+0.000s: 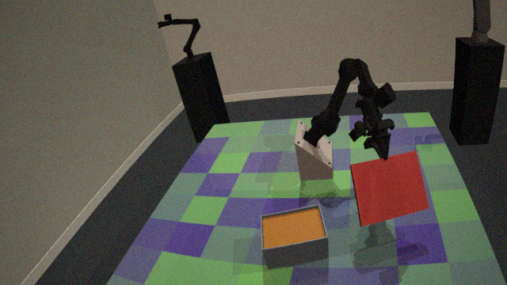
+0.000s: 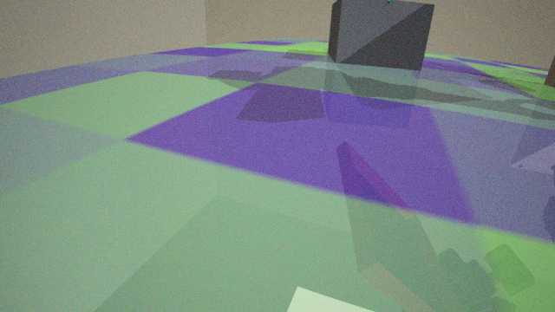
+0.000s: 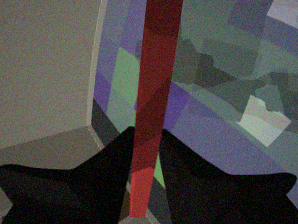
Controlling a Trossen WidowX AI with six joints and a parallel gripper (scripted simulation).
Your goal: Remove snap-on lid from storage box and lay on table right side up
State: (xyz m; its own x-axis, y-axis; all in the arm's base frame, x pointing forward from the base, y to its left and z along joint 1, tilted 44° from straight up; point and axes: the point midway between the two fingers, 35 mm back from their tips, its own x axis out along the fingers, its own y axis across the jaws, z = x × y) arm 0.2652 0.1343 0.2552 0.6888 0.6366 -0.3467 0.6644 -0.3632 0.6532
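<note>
My gripper tip is 6 cm short of the red lid, 5 cm above it and 2 cm to the right of it. The rest, counted from my gripper tip: grey storage box: 28 cm to the right, 17 cm below, 16 cm ahead.
</note>
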